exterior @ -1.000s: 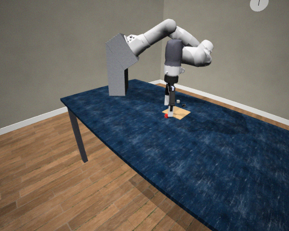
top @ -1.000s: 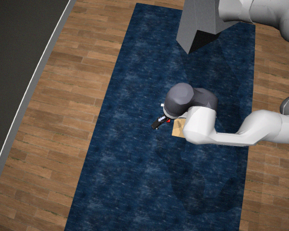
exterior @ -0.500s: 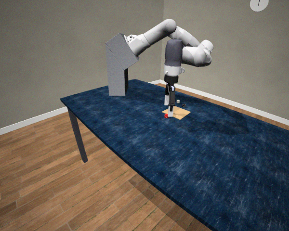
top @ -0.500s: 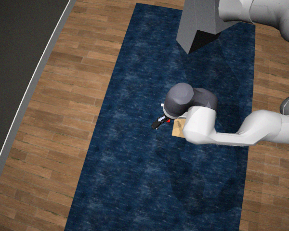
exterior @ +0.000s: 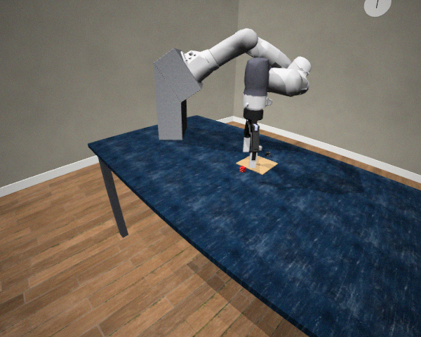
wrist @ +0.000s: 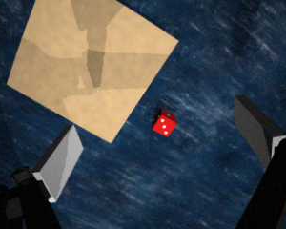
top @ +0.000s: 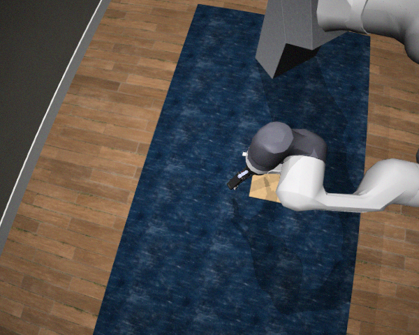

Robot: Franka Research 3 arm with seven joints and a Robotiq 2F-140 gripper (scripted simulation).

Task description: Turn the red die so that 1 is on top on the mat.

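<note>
The tan mat is 8 cm to the left of my hand, 6 cm below it and 4 cm behind it. Also, from my hand: white die 18 cm to the left, 17 cm behind, 6 cm below; then black die 18 cm to the left, 10 cm behind, 6 cm below; then red die 6 cm below, 2 cm to the right.
</note>
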